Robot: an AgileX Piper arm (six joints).
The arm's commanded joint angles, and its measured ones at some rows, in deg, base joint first. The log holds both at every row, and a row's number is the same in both.
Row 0, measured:
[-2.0, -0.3, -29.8, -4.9, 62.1, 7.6]
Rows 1 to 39, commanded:
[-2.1, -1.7, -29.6, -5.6, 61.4, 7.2]
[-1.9, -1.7, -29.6, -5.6, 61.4, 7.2]
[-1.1, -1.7, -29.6, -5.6, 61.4, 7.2]
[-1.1, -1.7, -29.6, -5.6, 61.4, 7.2]
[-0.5, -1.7, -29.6, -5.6, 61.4, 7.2]
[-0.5, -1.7, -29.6, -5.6, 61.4, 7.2]
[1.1, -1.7, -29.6, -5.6, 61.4, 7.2]
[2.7, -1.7, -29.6, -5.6, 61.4, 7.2]
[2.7, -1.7, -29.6, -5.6, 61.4, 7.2]
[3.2, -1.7, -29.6, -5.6, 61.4, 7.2]
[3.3, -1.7, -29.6, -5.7, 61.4, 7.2]
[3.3, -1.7, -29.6, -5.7, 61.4, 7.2]
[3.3, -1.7, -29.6, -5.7, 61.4, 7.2]
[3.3, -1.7, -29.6, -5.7, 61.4, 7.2]
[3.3, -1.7, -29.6, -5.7, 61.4, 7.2]
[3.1, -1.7, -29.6, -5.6, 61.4, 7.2]
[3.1, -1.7, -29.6, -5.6, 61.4, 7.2]
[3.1, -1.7, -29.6, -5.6, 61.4, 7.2]
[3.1, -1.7, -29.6, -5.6, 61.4, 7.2]
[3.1, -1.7, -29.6, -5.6, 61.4, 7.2]
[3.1, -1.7, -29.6, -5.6, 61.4, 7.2]
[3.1, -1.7, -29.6, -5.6, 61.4, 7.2]
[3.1, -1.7, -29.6, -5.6, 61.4, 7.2]
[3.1, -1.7, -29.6, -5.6, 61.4, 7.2]
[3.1, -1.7, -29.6, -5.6, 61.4, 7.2]
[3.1, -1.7, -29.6, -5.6, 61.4, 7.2]
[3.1, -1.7, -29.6, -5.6, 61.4, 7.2]
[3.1, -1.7, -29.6, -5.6, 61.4, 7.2]
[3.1, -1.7, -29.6, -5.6, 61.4, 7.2]
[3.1, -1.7, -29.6, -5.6, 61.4, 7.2]
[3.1, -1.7, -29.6, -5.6, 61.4, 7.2]
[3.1, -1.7, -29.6, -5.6, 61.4, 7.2]
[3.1, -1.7, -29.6, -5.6, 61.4, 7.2]
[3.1, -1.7, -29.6, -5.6, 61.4, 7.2]
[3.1, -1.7, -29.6, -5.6, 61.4, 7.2]
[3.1, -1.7, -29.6, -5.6, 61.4, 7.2]
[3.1, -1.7, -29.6, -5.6, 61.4, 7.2]
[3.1, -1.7, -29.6, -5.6, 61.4, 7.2]
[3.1, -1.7, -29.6, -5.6, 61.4, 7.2]
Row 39, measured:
[3.0, -0.3, -29.8, -5.3, 62.1, 7.6]
